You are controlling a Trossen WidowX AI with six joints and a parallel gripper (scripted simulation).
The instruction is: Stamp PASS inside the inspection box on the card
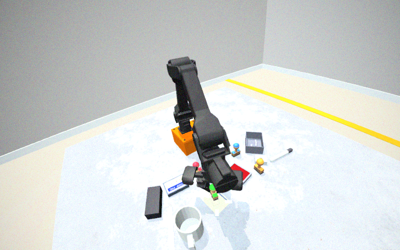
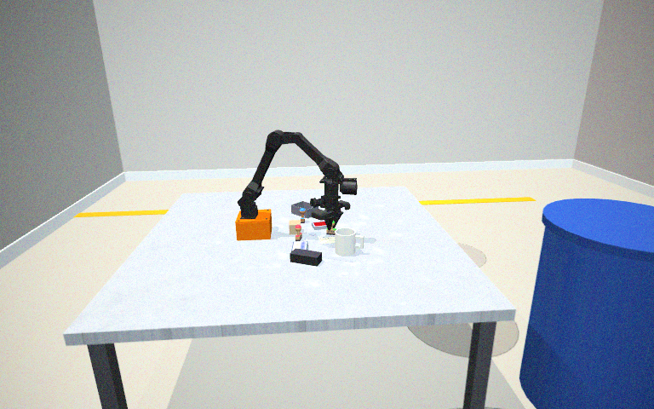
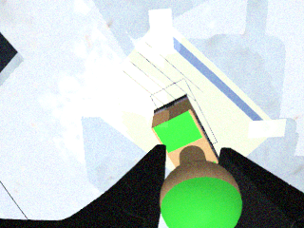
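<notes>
Now: gripper tip 50 mm above the white card. Round my gripper tip: mug: 70 mm ahead, 120 mm to the right, 10 mm below; green-knobbed stamp: right at my gripper tip; red-knobbed stamp: 140 mm behind, 30 mm below.
</notes>
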